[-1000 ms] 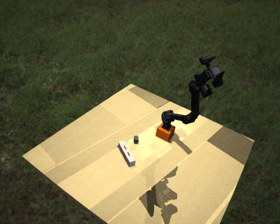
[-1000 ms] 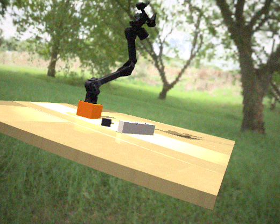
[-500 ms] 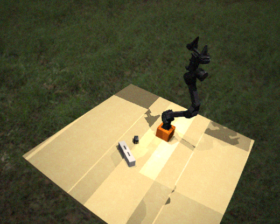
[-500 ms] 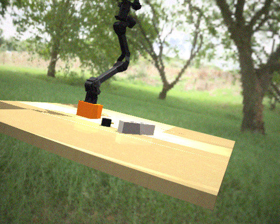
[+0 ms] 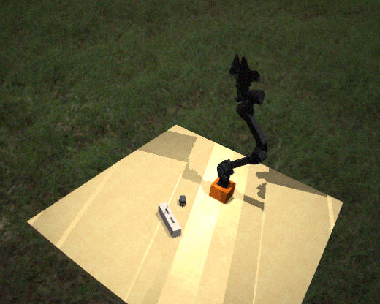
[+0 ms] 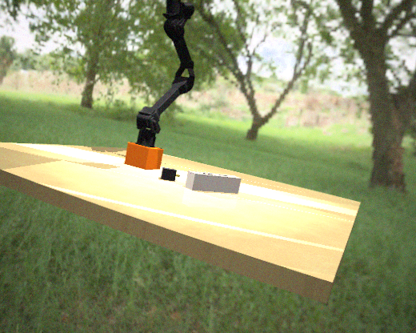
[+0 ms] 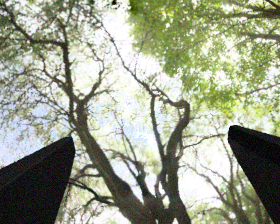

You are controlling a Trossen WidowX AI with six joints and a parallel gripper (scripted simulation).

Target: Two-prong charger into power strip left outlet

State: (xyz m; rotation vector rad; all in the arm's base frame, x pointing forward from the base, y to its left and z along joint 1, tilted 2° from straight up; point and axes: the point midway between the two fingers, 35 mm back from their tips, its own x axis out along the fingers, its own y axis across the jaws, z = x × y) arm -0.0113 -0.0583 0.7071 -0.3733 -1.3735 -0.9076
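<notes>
Now: gripper tip 21 cm short of the charger, 8 cm to the left of it and 81 cm above it.
</notes>
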